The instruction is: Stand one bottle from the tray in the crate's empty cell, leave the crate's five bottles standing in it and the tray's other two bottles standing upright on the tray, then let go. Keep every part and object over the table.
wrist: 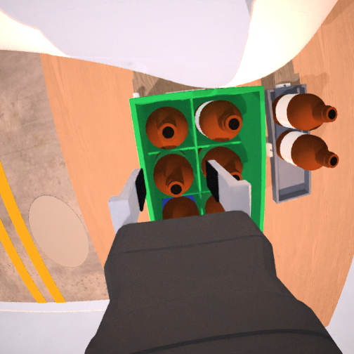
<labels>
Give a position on a bottle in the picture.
166, 127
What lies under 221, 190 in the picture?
My gripper.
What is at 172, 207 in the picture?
A bottle.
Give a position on a bottle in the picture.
306, 111
</labels>
